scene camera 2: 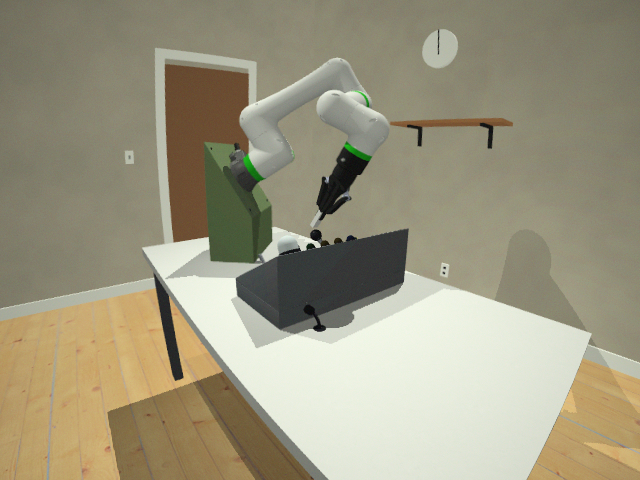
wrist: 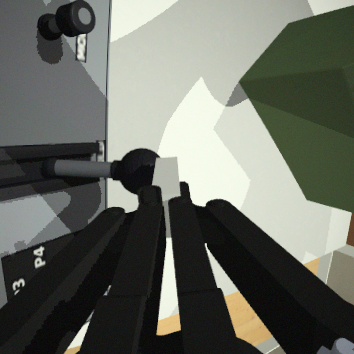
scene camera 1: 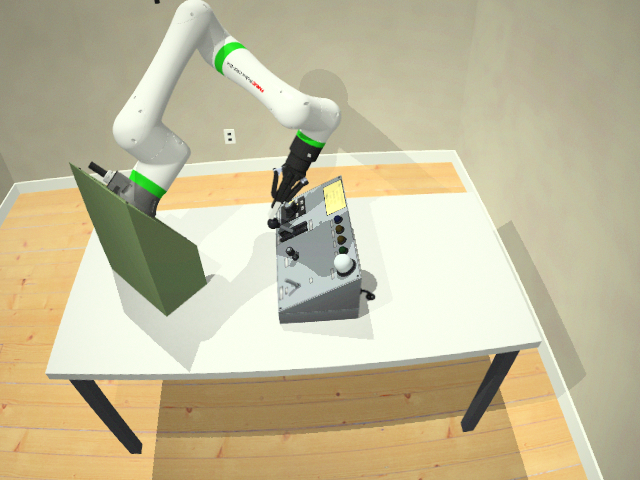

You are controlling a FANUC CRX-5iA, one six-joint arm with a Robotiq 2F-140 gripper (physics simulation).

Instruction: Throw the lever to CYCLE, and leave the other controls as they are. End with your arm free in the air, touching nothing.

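Frame: origin at the arm's base, x ahead, y left, z up, level; centimetres.
Seen in the pictures: gripper, between the fingertips: (scene camera 2: 314, 226) (wrist: 167, 173) (scene camera 1: 270, 216); arm's base, origin of its link: (scene camera 2: 240, 177) (scene camera 1: 134, 205).
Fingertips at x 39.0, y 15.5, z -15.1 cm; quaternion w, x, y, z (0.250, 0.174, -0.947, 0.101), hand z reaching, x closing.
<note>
Pixels of each thing's middle, then the offset from my fingertips to it. "spot": a spot on its surface instead.
- rotary selector, middle of its body: (scene camera 1: 290, 207) dy +13.4, dx +4.4, dz -6.6 cm
- small black toggle, middle of its body: (wrist: 59, 23) (scene camera 1: 293, 255) dy -10.2, dx +9.1, dz -6.7 cm
- white dome, a spot on its surface: (scene camera 2: 287, 244) (scene camera 1: 349, 263) spot: dy -21.2, dx +27.5, dz +2.9 cm
- black crank, a spot on its surface: (scene camera 2: 315, 317) (scene camera 1: 367, 292) spot: dy -16.5, dx +33.6, dz -14.9 cm
The lever's black ball knob (scene camera 1: 272, 223) (scene camera 2: 315, 235) (wrist: 137, 171) overhangs the edge of the grey control panel (scene camera 1: 319, 281) (scene camera 2: 341, 279) (wrist: 45, 105) on the robot base's side. Its grey shaft (wrist: 82, 168) leans to that end of the dark slot, away from the lamps. The CYCLE label does not show readably. My gripper (scene camera 1: 274, 210) (scene camera 2: 315, 219) (wrist: 167, 173) is shut and empty, slanting down, with its pale tips close to the knob. In the wrist view the tips overlap the knob's right edge; whether they touch is unclear.
Beside the lever are a rotary selector (scene camera 1: 290, 207) and a small black toggle (scene camera 1: 292, 253) (wrist: 75, 19). A white dome (scene camera 1: 343, 262) (scene camera 2: 287, 244) and coloured lamps (scene camera 1: 339, 228) line the raised side. A black crank (scene camera 1: 369, 295) (scene camera 2: 314, 317) sticks out behind. The green pedestal (scene camera 1: 149, 248) (scene camera 2: 232, 217) (wrist: 305, 100) carries the arm.
</note>
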